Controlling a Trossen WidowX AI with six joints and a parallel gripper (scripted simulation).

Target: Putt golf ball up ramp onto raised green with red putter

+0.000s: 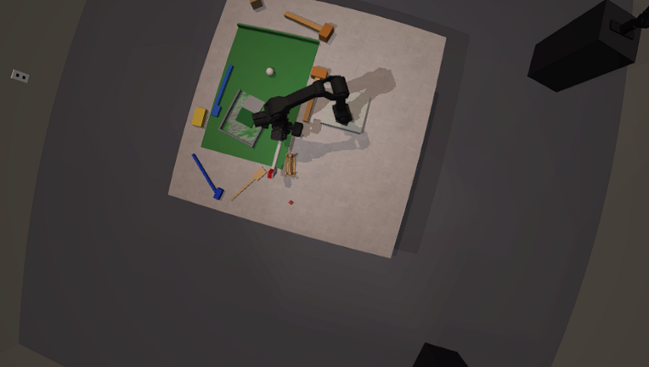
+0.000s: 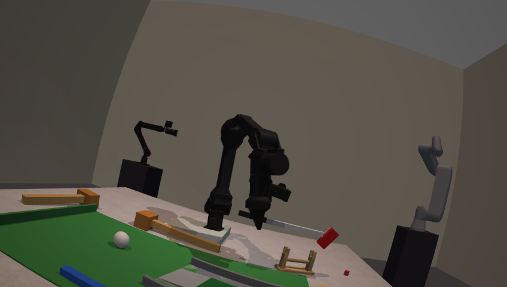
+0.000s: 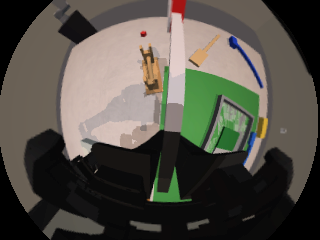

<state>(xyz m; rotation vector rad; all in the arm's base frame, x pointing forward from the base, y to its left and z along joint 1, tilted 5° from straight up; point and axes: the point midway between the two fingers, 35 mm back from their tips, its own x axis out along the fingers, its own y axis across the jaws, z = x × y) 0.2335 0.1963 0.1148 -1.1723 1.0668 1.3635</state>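
Now: the red putter 1 cm behind my gripper tip, 9 cm to the left of it and 2 cm above it. The rest, counted from my gripper tip: white golf ball (23 cm ahead, 29 cm to the right, 10 cm below); then blue mallet (34 cm ahead, 36 cm to the left, 11 cm below); then small wooden rack (7 cm behind, 13 cm to the left, 9 cm below).
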